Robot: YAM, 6 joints.
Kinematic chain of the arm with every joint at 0, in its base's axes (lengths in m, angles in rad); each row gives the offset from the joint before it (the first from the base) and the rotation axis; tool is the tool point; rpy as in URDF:
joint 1: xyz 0 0 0.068 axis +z
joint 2: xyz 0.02 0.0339 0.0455 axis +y
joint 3: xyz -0.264 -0.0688 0 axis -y
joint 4: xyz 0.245 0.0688 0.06 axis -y
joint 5: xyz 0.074 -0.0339 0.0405 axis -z
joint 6: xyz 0.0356 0 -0.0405 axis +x
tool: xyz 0 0 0 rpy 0 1.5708 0
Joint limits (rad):
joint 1: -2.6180..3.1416
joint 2: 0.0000..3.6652
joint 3: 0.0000..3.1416
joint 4: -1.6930..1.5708
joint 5: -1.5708..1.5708
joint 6: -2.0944..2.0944
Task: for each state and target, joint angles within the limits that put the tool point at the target. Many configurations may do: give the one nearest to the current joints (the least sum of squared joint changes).
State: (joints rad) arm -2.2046 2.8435 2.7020 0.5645 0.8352 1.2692
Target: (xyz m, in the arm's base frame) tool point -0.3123 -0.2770 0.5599
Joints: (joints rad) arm -2.3490 2.4571 3.0455 0.7568 0.9039 1.2692
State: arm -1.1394 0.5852 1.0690 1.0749 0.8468 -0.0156
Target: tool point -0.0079 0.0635 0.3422
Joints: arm -1.8207 0.0000 0.3128 1.5624 0.7157 -0.0156
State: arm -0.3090 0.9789 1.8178 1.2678 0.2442 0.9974
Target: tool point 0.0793 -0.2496 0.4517
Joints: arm -1.2109 1.2874 1.0413 1.1849 0.3945 0.9974
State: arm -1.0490 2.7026 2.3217 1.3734 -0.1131 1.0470
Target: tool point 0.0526 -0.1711 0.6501
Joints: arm -1.2853 1.9698 2.7472 1.5621 -0.0643 1.0470
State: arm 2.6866 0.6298 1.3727 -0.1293 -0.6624 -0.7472
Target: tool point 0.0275 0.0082 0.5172
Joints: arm 3.1416 0.4187 1.2975 -0.1854 0.2324 -0.7472
